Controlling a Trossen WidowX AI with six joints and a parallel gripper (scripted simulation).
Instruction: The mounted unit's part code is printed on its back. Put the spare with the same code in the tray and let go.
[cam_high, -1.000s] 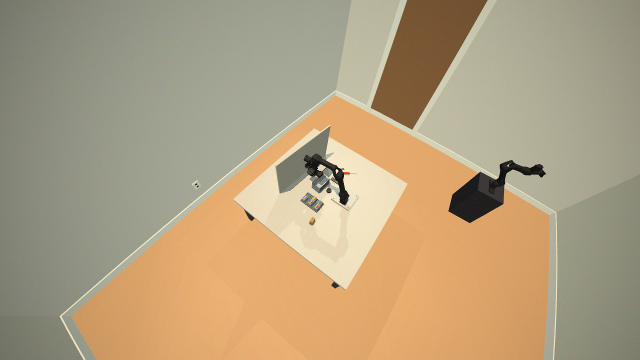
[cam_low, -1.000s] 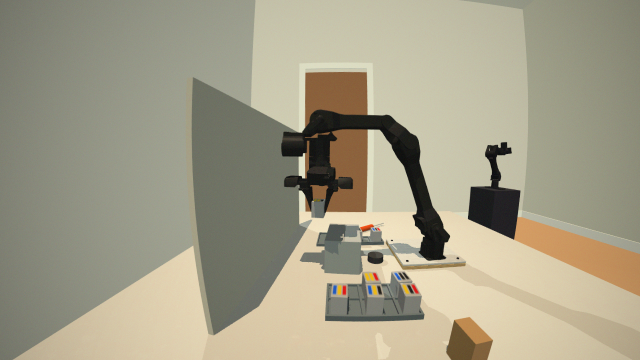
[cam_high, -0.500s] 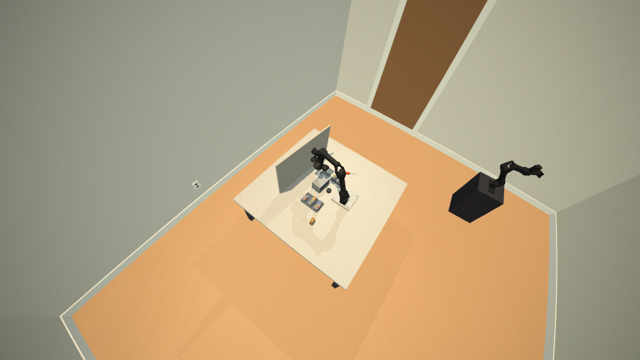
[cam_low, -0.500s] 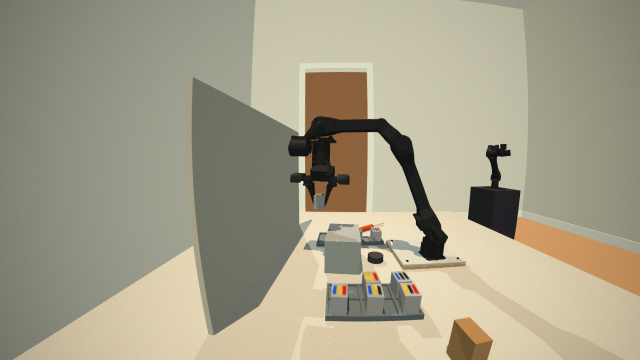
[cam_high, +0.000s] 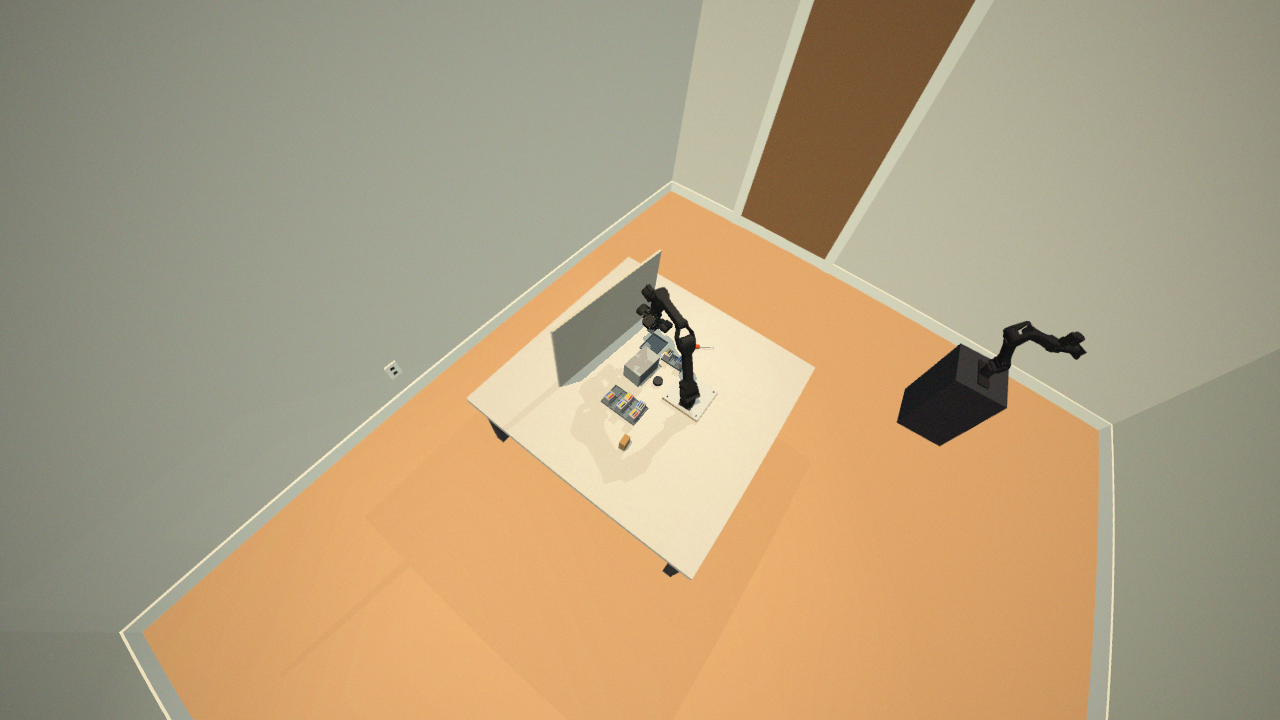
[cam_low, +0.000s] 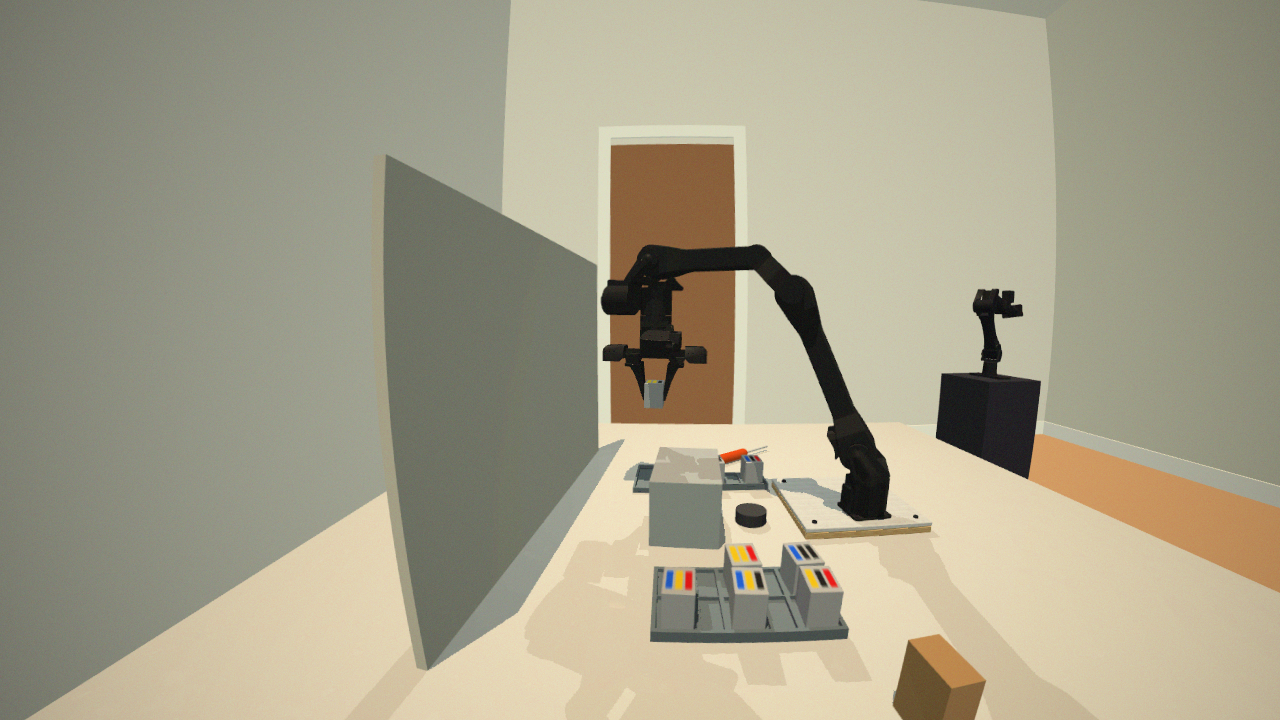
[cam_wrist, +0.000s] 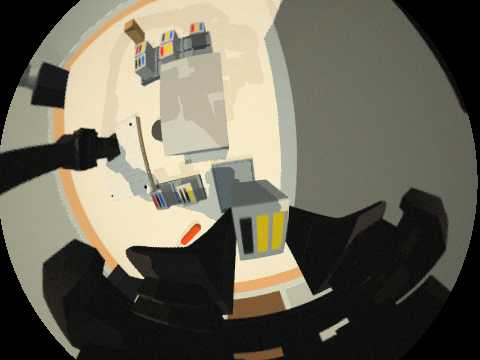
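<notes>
Right now the grey tray is 170 mm below my gripper tip, 30 mm to the right of it and 10 mm behind it. From my gripper tip the other things lie so: black puck 160 mm below, 150 mm to the left, 150 mm behind; tall grey panel 180 mm ahead, 110 mm to the left, 50 mm above; mounted unit 160 mm to the left, 120 mm below, 40 mm behind.
</notes>
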